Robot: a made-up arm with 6 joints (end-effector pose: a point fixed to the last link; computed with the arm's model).
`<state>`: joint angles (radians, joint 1 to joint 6).
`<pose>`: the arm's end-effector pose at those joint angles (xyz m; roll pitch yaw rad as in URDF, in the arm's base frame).
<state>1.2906 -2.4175 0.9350 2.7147 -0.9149 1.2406</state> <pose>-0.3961 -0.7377 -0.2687 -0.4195 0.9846 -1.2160</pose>
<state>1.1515 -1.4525 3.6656 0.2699 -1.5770 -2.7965</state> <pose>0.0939 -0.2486 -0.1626 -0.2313 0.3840 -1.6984</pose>
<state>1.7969 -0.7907 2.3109 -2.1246 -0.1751 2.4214</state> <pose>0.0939 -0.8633 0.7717 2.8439 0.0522 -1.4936</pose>
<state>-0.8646 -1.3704 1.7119 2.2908 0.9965 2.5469</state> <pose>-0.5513 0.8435 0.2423 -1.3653 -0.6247 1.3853</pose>
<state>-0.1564 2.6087 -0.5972 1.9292 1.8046 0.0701</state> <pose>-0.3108 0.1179 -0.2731 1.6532 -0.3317 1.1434</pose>
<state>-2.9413 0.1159 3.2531 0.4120 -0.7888 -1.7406</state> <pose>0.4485 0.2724 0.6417 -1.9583 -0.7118 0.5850</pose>
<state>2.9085 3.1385 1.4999 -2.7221 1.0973 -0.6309</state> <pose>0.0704 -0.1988 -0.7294 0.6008 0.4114 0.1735</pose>
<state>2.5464 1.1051 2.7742 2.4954 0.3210 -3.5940</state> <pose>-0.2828 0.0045 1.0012 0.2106 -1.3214 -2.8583</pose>
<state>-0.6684 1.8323 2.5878 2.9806 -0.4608 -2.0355</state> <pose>0.7588 -0.3552 0.5444 -0.7743 -1.2044 -0.8688</pose>
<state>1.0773 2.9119 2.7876 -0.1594 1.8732 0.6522</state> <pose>0.4726 0.4743 -0.2763 1.7520 -1.3343 -1.3609</pose>
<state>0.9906 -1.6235 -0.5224 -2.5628 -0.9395 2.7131</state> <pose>-0.1976 -0.0052 0.6799 -2.2503 -0.9830 -3.0721</pose>
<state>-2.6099 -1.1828 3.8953 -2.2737 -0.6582 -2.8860</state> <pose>0.3775 0.0765 -0.1257 -0.6028 0.6402 -1.9888</pose>
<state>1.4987 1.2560 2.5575 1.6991 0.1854 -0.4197</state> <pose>0.0035 0.3932 0.9834 -1.8260 -1.2261 2.0703</pose>
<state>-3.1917 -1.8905 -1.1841 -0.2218 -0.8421 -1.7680</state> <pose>-0.0016 0.1896 0.4439 1.9374 0.1217 -3.0256</pose>
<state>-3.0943 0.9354 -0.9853 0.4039 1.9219 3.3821</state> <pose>-0.2588 0.1663 -0.0040 3.0363 -0.0271 -2.7162</pose>
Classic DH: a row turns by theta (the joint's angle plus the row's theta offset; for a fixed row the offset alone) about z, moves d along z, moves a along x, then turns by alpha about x. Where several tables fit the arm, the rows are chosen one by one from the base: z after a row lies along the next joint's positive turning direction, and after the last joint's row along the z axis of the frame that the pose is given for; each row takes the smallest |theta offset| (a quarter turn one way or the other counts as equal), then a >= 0, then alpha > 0; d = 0 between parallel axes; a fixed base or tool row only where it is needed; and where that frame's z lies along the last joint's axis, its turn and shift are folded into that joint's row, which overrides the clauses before.
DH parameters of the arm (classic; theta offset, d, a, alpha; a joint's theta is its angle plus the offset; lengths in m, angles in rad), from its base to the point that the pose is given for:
joint 1: 0 0.265 0 -1.5708
joint 2: -1.5708 0 0.455 3.1416
joint 3: 0 0 0 -1.5708
joint 4: 0 -0.546 0 1.5708
joint 5: 0 0.194 0 -1.5708
joint 6: 1.5708 0 0 1.5708
tool (fixed): -1.5708 0 0 0

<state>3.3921 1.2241 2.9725 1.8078 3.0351 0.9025</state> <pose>-0.1300 -0.0803 0.9237 1.3725 1.3435 -2.4147</pose>
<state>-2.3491 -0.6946 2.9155 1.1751 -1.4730 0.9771</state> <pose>0.4365 0.5492 0.2083 1.1242 -0.3028 2.0871</pose>
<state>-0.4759 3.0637 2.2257 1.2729 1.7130 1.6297</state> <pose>0.4526 -0.2973 -0.4704 -2.3643 -0.3044 0.9675</pose>
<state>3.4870 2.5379 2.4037 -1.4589 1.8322 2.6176</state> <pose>-0.7352 -0.2415 -0.3737 -1.1487 -0.1420 1.6696</pose>
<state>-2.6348 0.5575 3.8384 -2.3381 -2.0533 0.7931</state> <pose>0.3446 0.0373 0.7136 -2.9189 0.5759 -1.7711</pose>
